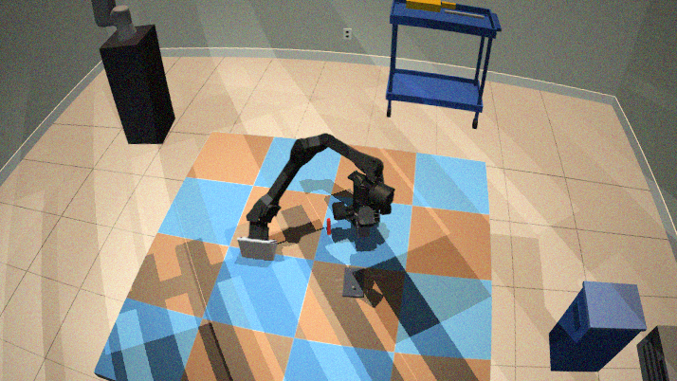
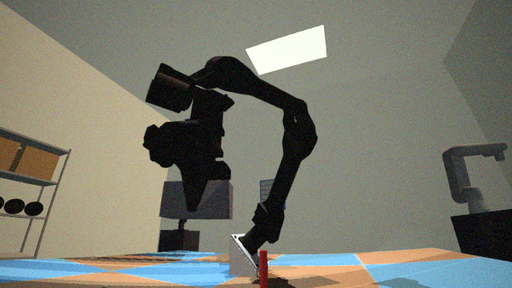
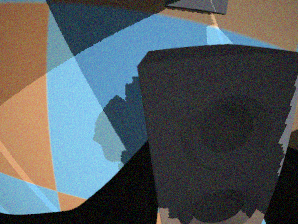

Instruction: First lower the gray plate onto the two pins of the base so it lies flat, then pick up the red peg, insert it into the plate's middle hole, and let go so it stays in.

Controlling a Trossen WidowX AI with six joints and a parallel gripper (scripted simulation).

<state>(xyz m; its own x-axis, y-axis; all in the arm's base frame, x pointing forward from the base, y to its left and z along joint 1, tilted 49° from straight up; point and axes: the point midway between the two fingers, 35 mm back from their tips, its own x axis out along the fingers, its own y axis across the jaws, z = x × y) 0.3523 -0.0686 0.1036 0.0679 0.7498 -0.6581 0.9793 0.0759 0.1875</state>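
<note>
My gripper tip is 15 cm to the left of the base, 13 cm above it and 2 cm past it. Also, from my gripper tip: red peg (12 cm behind, 10 cm below, 7 cm to the left); then gray plate (3 cm above).
</note>
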